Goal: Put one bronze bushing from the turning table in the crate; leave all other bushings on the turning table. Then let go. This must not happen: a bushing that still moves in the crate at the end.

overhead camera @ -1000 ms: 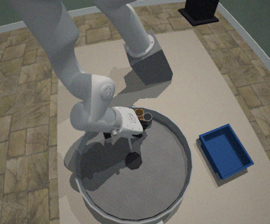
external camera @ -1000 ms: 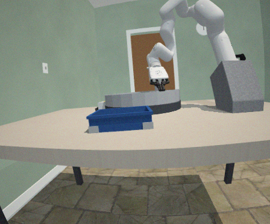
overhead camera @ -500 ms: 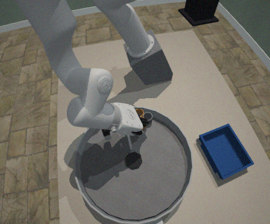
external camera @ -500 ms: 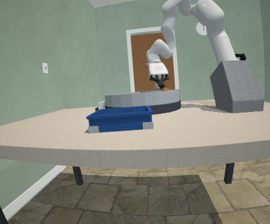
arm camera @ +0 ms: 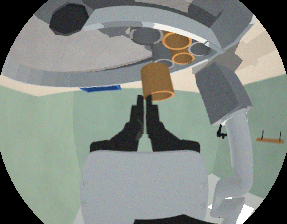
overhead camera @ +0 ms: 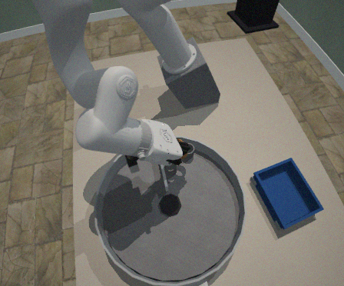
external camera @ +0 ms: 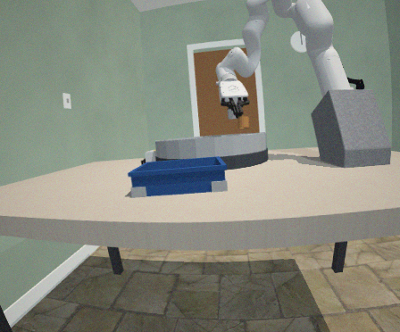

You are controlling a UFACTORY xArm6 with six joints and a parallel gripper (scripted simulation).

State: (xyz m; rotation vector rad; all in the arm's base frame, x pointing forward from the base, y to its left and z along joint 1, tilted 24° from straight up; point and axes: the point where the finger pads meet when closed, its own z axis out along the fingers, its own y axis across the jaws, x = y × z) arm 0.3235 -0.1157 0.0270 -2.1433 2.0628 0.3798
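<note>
Right now my hand is 29 cm to the right of the blue crate, 19 cm short of it and 16 cm above it. The rest, counted from my hand: grey turning table: 13 cm below, 10 cm ahead, 7 cm to the right.
</note>
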